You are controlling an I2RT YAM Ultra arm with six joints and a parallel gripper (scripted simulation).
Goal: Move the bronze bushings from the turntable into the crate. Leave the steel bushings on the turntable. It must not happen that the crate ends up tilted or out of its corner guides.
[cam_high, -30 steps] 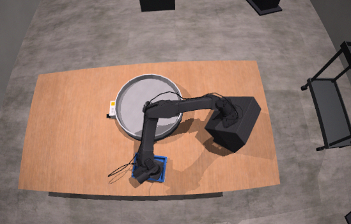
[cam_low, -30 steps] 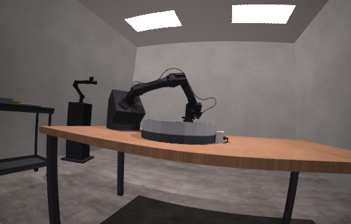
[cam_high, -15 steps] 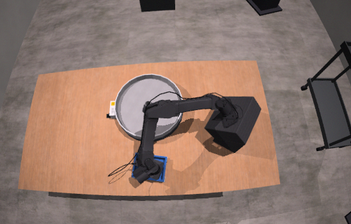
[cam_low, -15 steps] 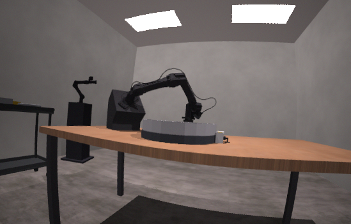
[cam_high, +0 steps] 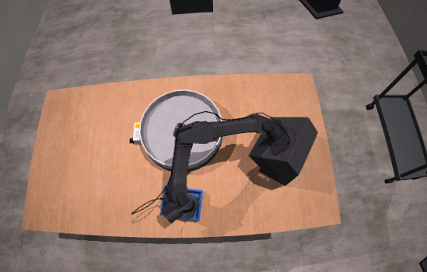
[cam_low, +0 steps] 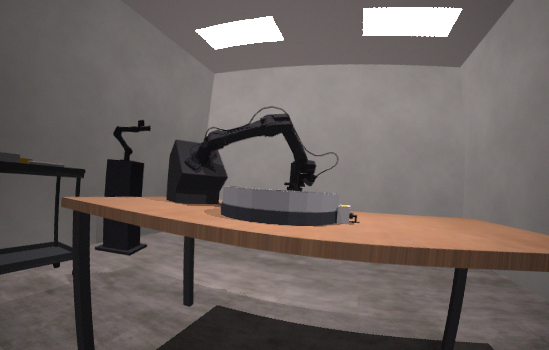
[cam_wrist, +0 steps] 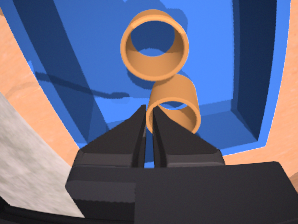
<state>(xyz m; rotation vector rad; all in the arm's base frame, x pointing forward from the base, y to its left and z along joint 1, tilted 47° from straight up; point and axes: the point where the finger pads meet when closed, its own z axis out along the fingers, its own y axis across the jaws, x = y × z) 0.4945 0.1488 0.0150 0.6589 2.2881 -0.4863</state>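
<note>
Right now my hand is 40 mm to the left of the blue crate, 30 mm short of it and 20 mm above it. Also, from my hand: round grey turntable 390 mm to the right, 100 mm behind, 10 mm above.
</note>
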